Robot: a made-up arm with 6 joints. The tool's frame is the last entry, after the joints.
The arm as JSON. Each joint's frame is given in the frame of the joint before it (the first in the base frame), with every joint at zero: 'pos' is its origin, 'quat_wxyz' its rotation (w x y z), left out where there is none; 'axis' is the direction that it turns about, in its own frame. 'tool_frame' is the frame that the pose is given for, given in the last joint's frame.
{
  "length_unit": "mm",
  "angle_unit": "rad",
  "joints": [
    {
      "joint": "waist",
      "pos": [
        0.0,
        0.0,
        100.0
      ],
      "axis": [
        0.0,
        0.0,
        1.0
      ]
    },
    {
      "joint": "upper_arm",
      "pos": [
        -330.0,
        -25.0,
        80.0
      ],
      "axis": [
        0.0,
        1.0,
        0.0
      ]
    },
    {
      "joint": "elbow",
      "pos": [
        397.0,
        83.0,
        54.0
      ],
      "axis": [
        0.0,
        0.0,
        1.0
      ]
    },
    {
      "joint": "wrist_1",
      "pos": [
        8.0,
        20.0,
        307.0
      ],
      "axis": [
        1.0,
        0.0,
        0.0
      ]
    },
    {
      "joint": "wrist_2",
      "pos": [
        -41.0,
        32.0,
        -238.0
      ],
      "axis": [
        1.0,
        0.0,
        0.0
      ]
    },
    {
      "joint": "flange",
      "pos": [
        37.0,
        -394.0,
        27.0
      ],
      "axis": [
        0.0,
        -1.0,
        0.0
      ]
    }
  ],
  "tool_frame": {
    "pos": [
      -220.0,
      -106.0,
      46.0
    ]
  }
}
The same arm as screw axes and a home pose.
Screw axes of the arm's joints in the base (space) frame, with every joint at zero. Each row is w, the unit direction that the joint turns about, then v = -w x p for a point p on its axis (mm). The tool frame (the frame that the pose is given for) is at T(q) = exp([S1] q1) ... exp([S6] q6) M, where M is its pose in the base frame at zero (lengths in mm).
S1: w 0 0 1 v 0.0 0.0 0.0
S2: w 0 1 0 v -180.0 0.0 -330.0
S3: w 0 0 1 v 58.0 -67.0 0.0
S4: w 1 0 0 v 0.0 541.0 -78.0
S5: w 1 0 0 v 0.0 303.0 -110.0
S6: w 0 -1 0 v 330.0 0.0 -71.0
M: xyz -149.0 -390.0 376.0 (mm) rpy 0.0000 0.0000 0.0000 (rad, as in URDF)

